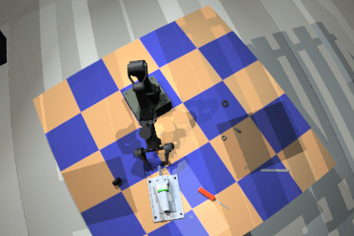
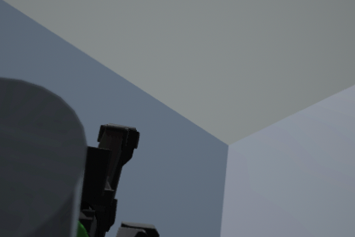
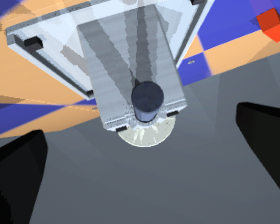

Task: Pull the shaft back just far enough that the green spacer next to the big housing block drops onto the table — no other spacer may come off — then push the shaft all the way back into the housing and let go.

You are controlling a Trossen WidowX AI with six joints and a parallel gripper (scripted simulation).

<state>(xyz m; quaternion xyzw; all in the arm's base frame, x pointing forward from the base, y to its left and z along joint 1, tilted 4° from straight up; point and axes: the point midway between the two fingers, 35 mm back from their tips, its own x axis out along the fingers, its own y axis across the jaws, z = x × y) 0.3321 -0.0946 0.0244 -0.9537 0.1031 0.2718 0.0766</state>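
The blue-grey shaft lies 70 mm ahead of my gripper tip, 10 mm to the right of it and 10 mm below it. From my gripper tip the other things lie so: pale disc: 90 mm ahead, 10 mm to the right, 10 mm below; green spacer: 120 mm ahead, 20 mm to the right, 10 mm below; black piece: 230 mm to the right, 70 mm below, 10 mm behind.
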